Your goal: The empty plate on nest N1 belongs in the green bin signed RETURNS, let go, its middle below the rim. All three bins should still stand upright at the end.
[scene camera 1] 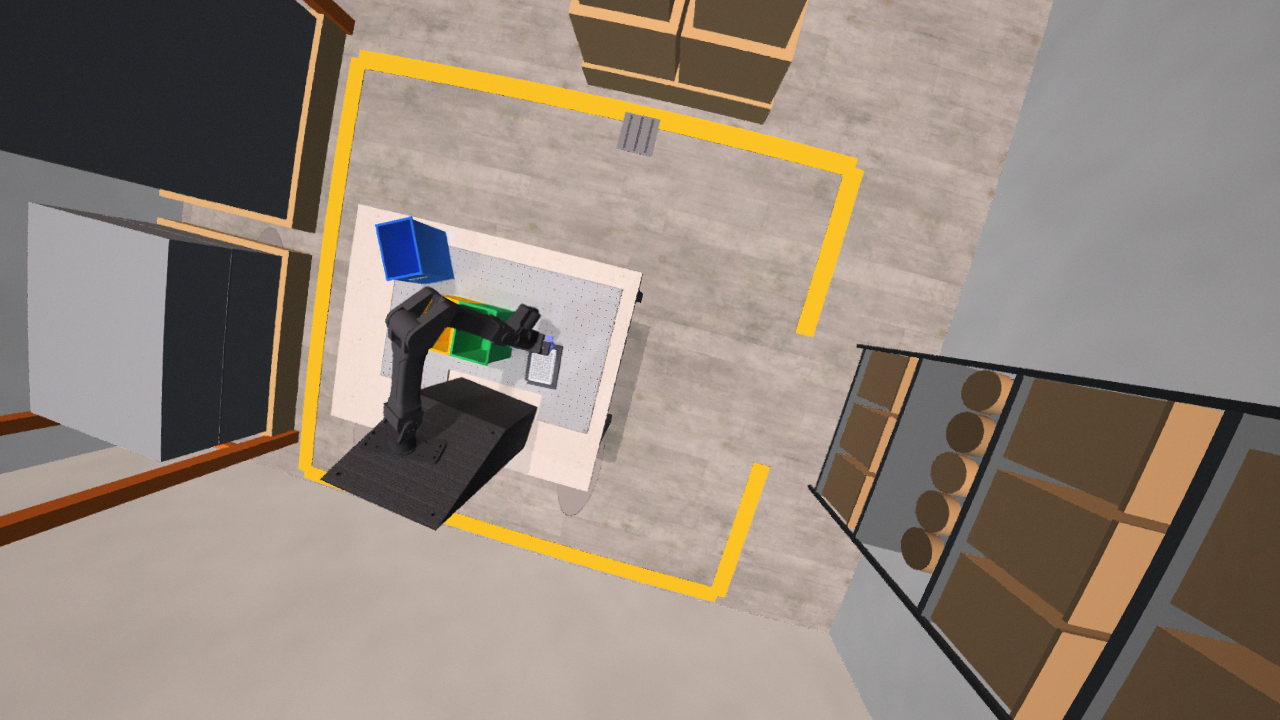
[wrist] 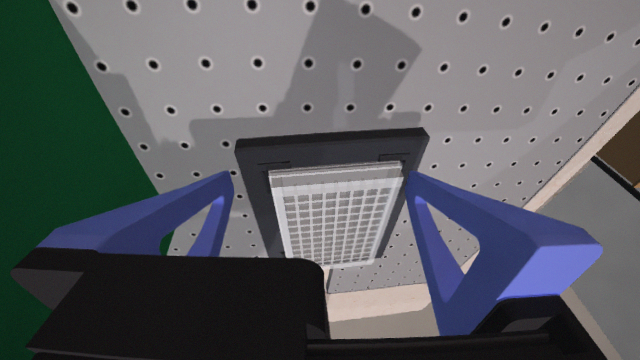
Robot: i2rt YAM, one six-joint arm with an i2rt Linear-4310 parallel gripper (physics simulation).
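Places are measured from the arm's base along level axes (x right, y ahead, z up), in millimetres.
Where they show: gripper, fingertip midpoint: (scene camera 1: 540,344) (wrist: 319,180); arm's base, origin of the base link: (scene camera 1: 404,446).
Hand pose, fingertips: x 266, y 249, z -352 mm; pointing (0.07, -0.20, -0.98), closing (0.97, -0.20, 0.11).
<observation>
Things, the pixels of their centre, and the offset from my fingertips. "*": a spot on its surface instead. Level surfaces: height alone.
- clear plate, body centre: (wrist: 333,228) (scene camera 1: 542,365) dx -2, dy -77, dz -17 mm
- dark nest, body centre: (wrist: 330,216) (scene camera 1: 543,364) dx -3, dy -77, dz -29 mm
- green bin, body centre: (scene camera 1: 487,332) dx -166, dy +47, dz +54 mm
- yellow bin, surface spot: (scene camera 1: 442,341) * dx -357, dy +15, dz +18 mm
- blue bin, body centre: (scene camera 1: 418,254) dx -399, dy +318, dz +54 mm
- perforated board, its level: dz -36 mm
The clear plate (scene camera 1: 541,368) (wrist: 336,220) with its grid of wells lies flat in the dark nest (scene camera 1: 558,365) (wrist: 327,146). My gripper (scene camera 1: 548,341) (wrist: 319,180) is open and empty. Its blue fingers are spread wider than the plate, above the nest and towards its far end in the wrist view. The green bin (scene camera 1: 469,347) (wrist: 55,130) stands upright beside the nest, to the left in both views, partly under my arm. Its sign cannot be read here.
A yellow bin (scene camera 1: 442,341) stands close against the green bin, mostly hidden by my arm. A blue bin (scene camera 1: 399,251) stands upright at the table's upper left corner in the scene view. The perforated board (scene camera 1: 572,308) (wrist: 285,85) lies under the nest.
</observation>
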